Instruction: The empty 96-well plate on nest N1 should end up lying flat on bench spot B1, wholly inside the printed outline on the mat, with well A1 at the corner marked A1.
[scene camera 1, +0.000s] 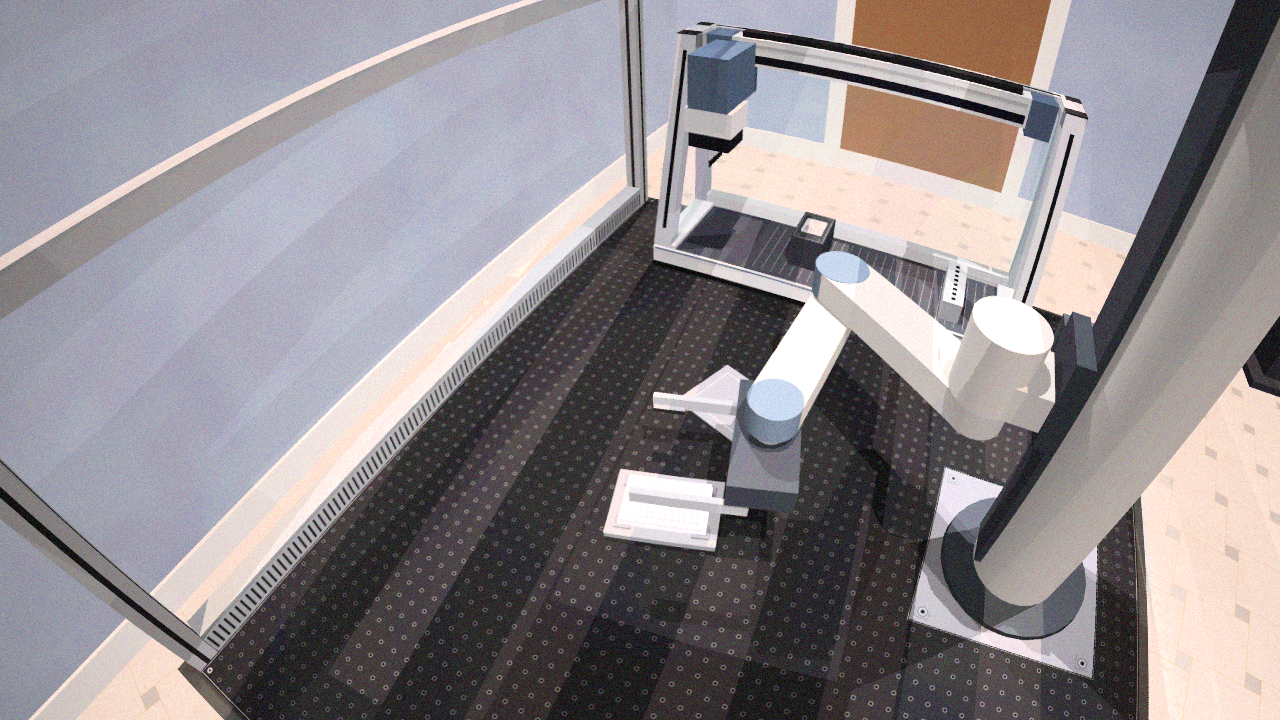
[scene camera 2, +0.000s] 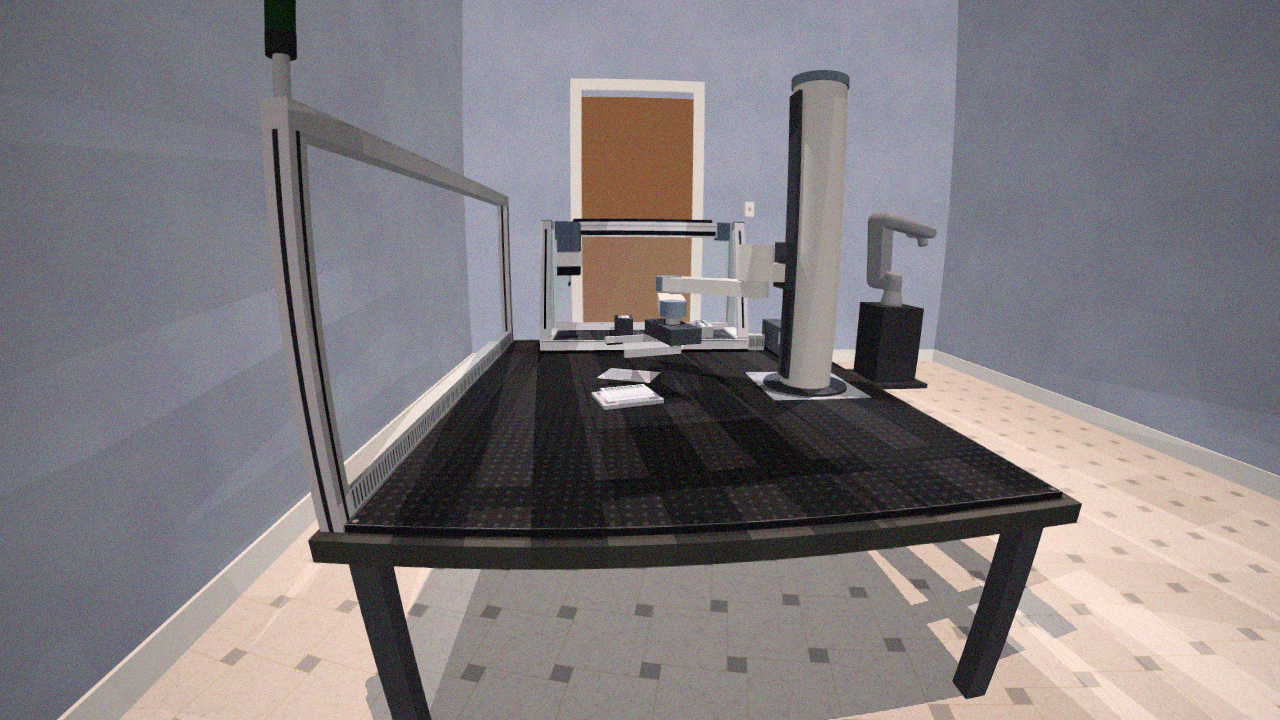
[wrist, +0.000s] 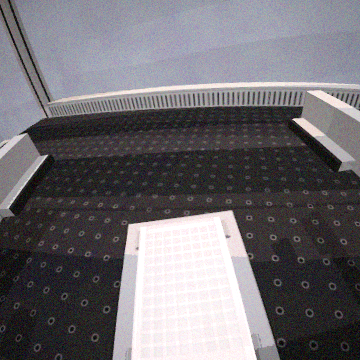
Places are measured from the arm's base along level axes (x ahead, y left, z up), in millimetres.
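Pixels of known places: gripper, fingertip midpoint: (scene camera 1: 642, 443) (scene camera 2: 614, 346) (wrist: 165, 124); arm's base at its link origin: (scene camera 1: 1010, 568) (scene camera 2: 804, 388).
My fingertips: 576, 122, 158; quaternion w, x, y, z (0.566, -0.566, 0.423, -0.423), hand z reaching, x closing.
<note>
For each thing: its top centre in the pictures, then the offset to it from my fingertips, as dx, dy, dz. "*": a spot on its surface instead.
- white 96-well plate at its top centre: (wrist: 184, 280) (scene camera 1: 665, 501) (scene camera 2: 626, 390) -33, -4, -119
- pale nest at its top centre: (wrist: 185, 284) (scene camera 1: 665, 504) (scene camera 2: 626, 393) -33, -4, -128
- bench spot at a spot on its surface: (scene camera 1: 726, 383) * -10, -293, -143
- gantry machine at a spot on its surface: (scene camera 1: 729, 274) * +96, -572, -119
- dark block at a spot on its surface: (scene camera 1: 812, 234) * -51, -664, -26
The white 96-well plate (scene camera 1: 664, 519) (scene camera 2: 626, 392) (wrist: 185, 295) lies flat on the pale nest (scene camera 1: 660, 542) (scene camera 2: 630, 403) (wrist: 121, 305). The light grey mat of the bench spot (scene camera 1: 726, 383) (scene camera 2: 628, 375) lies just behind it, turned at an angle; its A1 mark cannot be read, and part is hidden by a finger and the gripper body. My gripper (scene camera 1: 642, 445) (scene camera 2: 616, 346) (wrist: 165, 124) is open and empty, well above the table. In scene camera 1 one finger crosses over the plate and the other over the mat. In the wrist view the plate shows low between the wide-apart fingers.
A gantry machine (scene camera 1: 729, 274) (scene camera 2: 572, 344) stands at the far end, with a dark block (scene camera 1: 812, 234) (scene camera 2: 623, 324) on its deck. My arm's column (scene camera 1: 1136, 429) (scene camera 2: 820, 232) rises at the right. A framed screen (scene camera 1: 268, 111) (scene camera 2: 286, 268) runs along the left edge.
</note>
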